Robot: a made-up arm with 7 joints.
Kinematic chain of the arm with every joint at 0, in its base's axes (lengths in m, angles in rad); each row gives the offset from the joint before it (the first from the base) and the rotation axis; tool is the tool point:
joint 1: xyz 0 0.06 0 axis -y
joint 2: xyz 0 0.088 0 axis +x
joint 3: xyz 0 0 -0.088 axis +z
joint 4: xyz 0 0 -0.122 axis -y
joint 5: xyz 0 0 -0.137 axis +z
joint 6: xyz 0 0 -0.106 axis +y
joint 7: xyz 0 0 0 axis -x
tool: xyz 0 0 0
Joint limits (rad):
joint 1: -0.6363..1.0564
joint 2: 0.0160..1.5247
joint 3: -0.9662..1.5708
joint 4: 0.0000..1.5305
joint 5: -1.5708..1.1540
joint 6: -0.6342..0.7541
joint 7: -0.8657..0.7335
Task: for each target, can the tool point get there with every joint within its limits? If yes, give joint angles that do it. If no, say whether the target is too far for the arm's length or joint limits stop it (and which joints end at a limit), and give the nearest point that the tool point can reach.
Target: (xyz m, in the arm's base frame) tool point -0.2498 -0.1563 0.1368
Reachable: no: joint limits stop it (at a limit: joint 1, joint 2, joint 3, joint 4) | nearest point -0.0215 -0.0482 -0.2613 | short by 0.472 m
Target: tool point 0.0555 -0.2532 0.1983
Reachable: no: joint limits stop it (at a limit: joint 1, joint 2, joint 3, joint 4) | nearest point 0.2620 -0.0482 0.0105 | short by 0.346 m
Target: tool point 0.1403 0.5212 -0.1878
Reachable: yes | joints 0.4372 0.7918 1.1225 0.4684 -1.1076 0.0054 0.1851
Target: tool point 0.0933 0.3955 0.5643
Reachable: no: too far | nearest point 0.0442 0.3737 0.2351 | short by 0.334 m
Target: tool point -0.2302 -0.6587 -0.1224
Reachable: no: too far | nearest point -0.0215 -0.0482 -0.2613 | short by 0.660 m
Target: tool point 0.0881 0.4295 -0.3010
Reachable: yes | joints -0.2307 0.6452 0.3748 0.7530 -0.6671 0.6176 -0.0017
